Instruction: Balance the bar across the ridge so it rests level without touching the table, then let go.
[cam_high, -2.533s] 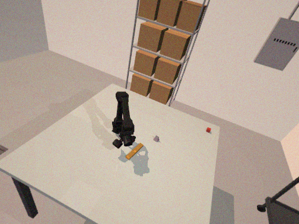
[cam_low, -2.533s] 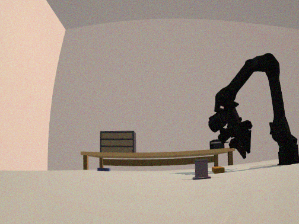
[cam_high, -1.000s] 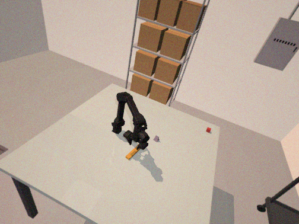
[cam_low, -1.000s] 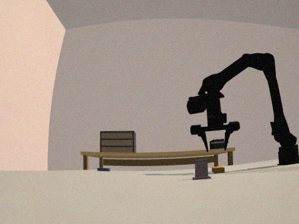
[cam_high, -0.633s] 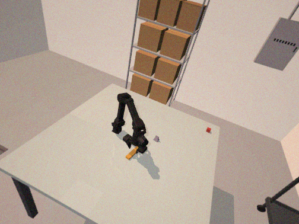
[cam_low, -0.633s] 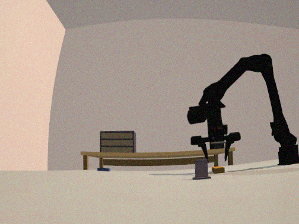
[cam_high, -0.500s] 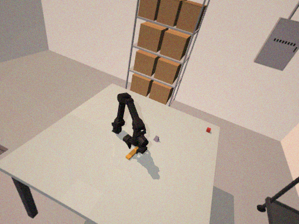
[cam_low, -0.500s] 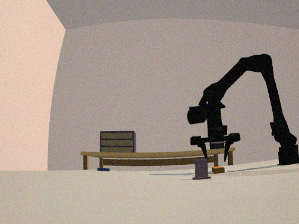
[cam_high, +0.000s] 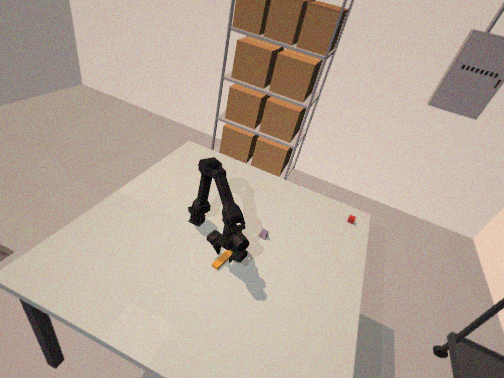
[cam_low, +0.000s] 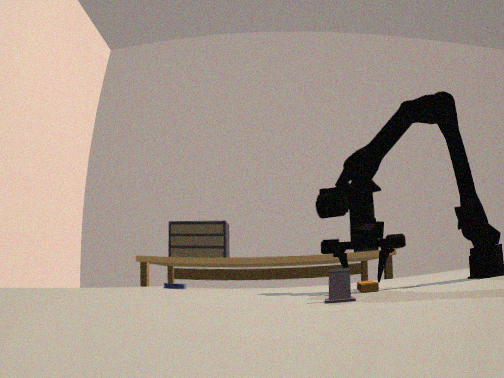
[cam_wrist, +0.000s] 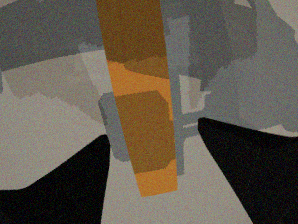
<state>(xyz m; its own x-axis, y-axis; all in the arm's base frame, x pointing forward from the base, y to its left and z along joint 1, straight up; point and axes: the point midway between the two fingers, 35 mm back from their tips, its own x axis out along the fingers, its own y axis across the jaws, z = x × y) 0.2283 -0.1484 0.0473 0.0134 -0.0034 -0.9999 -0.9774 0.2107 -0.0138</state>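
My gripper tip is 3 cm to the right of the orange bar. Also, from my gripper tip: red cube (65 cm to the left, 51 cm ahead).
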